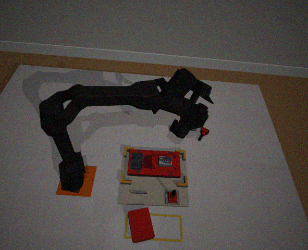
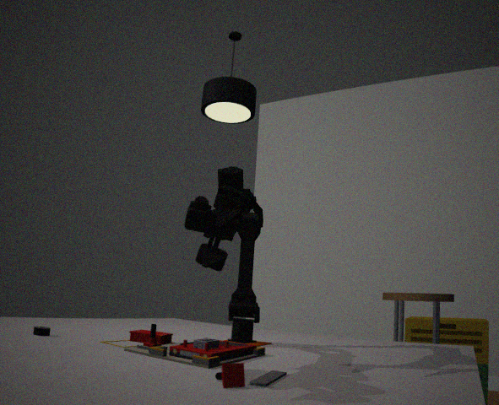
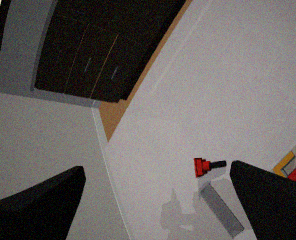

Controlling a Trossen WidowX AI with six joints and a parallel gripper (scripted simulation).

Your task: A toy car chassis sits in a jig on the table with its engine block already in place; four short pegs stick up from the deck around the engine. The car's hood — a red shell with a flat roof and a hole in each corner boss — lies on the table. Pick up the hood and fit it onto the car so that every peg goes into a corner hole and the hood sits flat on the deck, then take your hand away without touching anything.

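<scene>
Now: gripper tip 330 mm to the left of the red hood, 220 mm above it and 150 mm past it. Round my gripper tip: jig plate: 220 mm below, 130 mm to the right, 130 mm behind.
</scene>
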